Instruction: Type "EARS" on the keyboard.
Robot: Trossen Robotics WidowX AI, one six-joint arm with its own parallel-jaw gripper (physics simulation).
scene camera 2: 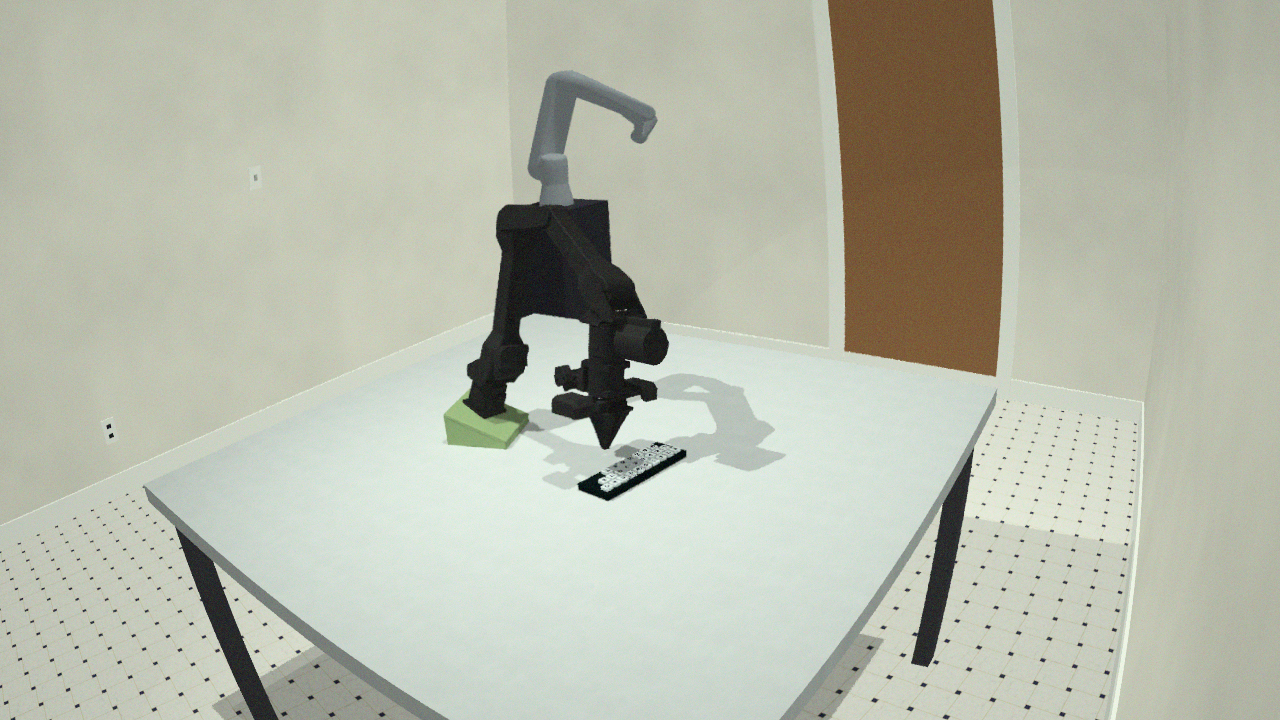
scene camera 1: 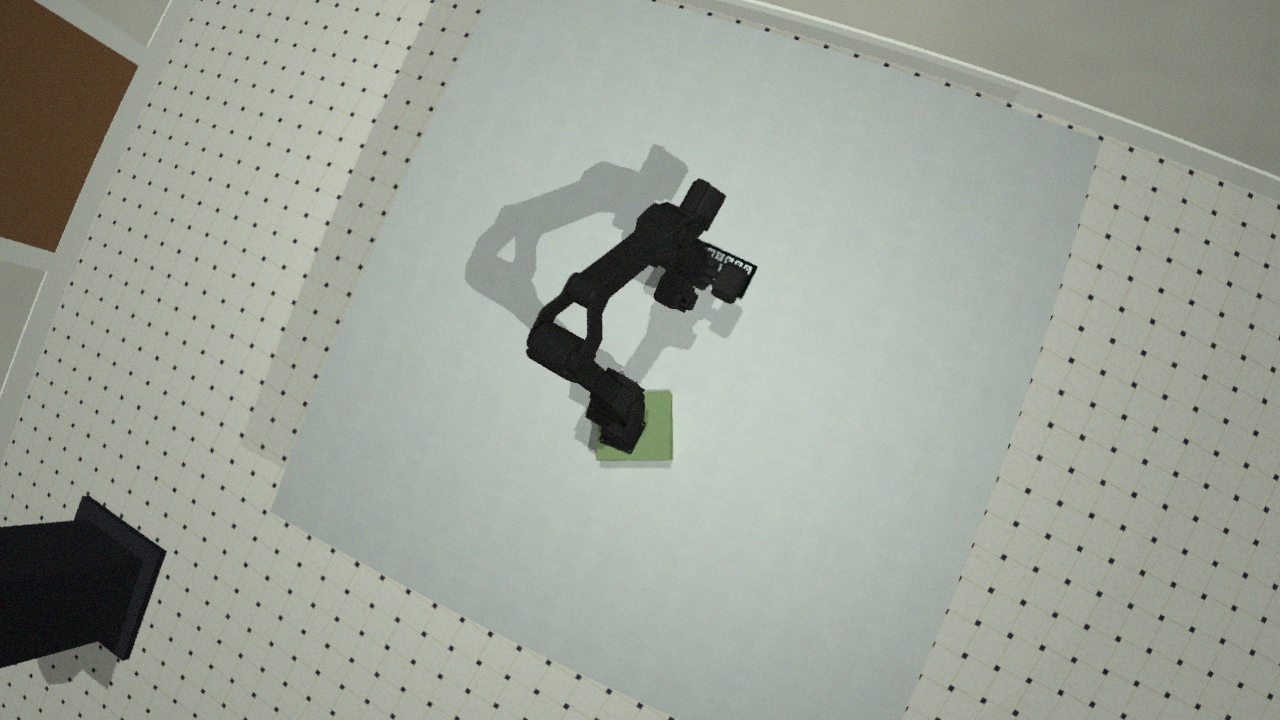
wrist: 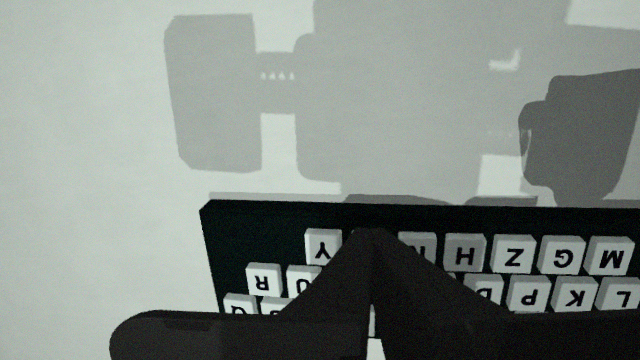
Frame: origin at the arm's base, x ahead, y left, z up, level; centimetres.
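Seen in the pictures: gripper, fingertip midpoint: point(scene camera 2: 605, 448) point(scene camera 1: 702, 279) point(wrist: 368, 241); arm's base, link origin: point(scene camera 2: 483, 406) point(scene camera 1: 622, 432).
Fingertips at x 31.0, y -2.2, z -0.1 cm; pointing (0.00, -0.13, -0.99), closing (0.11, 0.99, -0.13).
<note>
Pixels of each thing's top centre, then the offset from my fingertips to it. Level surfaces: height alone.
- black keyboard, top centre: point(wrist: 425, 293) point(scene camera 2: 633, 464) point(scene camera 1: 701, 258) dx +4.1, dy +1.9, dz -2.6 cm
- R key, top centre: point(wrist: 262, 283) dx +3.5, dy -5.0, dz -2.6 cm
- Y key, top centre: point(wrist: 322, 250) dx +1.9, dy -2.1, dz -2.6 cm
- pale table, surface height: dz -4.4 cm
The black keyboard point(scene camera 1: 750, 268) point(scene camera 2: 637, 466) point(wrist: 260, 225) with white keys lies flat on the table. In the wrist view its letters are upside down. The R key point(wrist: 263, 280) shows at the left, below the Y key point(wrist: 322, 247). My fingers cover the place between the Y key and the half-hidden key left of H; E, A and S cannot be read. My gripper point(scene camera 2: 605, 445) point(wrist: 368, 241) is shut and empty, pointing down. Its tips look a little above the keyboard, over the top row in the wrist view. In scene camera 1 the arm hides the fingertips and part of the keyboard.
The arm's base stands on a green wedge block point(scene camera 1: 659, 428) point(scene camera 2: 474, 429) on the pale table point(scene camera 1: 805, 501) point(scene camera 2: 537, 573). A grey robot arm point(scene camera 2: 556, 116) on a dark pedestal point(scene camera 2: 586, 219) stands behind. My arm's shadows fall across the table around the keyboard.
</note>
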